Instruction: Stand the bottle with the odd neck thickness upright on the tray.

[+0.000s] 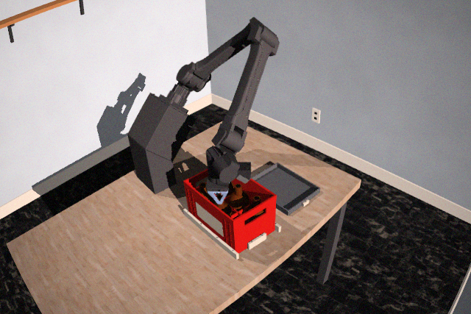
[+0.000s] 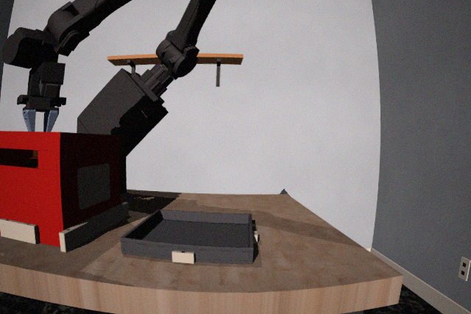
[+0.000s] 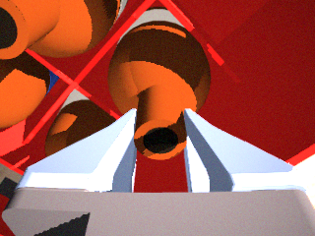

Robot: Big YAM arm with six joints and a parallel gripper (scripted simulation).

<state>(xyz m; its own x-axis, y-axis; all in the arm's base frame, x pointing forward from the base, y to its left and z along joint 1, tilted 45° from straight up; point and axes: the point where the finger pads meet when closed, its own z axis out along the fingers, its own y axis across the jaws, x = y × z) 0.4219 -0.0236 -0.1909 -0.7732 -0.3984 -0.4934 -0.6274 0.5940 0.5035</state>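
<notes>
Right now my hand is 70 mm above the red crate and 40 mm to the right of it. The rest, counted from my hand: dark grey tray 320 mm to the left, 140 mm below, 20 mm ahead.
</notes>
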